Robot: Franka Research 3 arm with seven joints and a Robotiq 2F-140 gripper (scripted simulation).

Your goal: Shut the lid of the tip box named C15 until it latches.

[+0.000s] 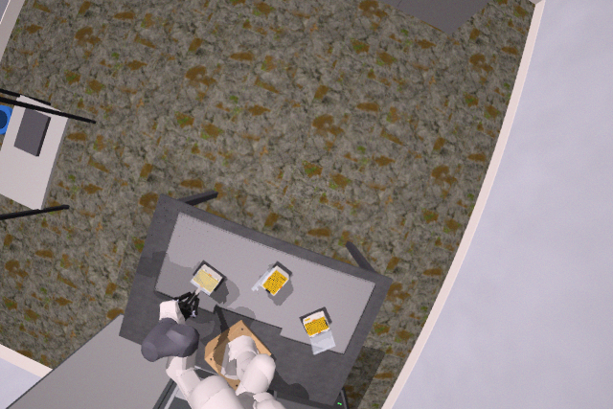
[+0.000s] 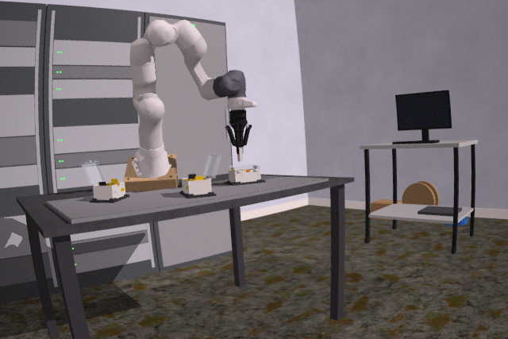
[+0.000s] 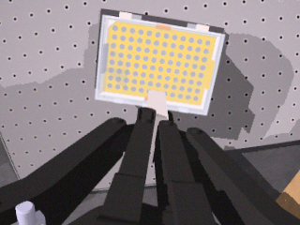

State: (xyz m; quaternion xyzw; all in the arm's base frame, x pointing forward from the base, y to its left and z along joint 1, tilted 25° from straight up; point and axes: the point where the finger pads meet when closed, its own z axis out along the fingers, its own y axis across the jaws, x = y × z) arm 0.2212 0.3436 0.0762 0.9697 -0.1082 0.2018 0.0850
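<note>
My hand is 3 cm short of the tip box lid, 1 cm to the left of it and 6 cm above it.
</note>
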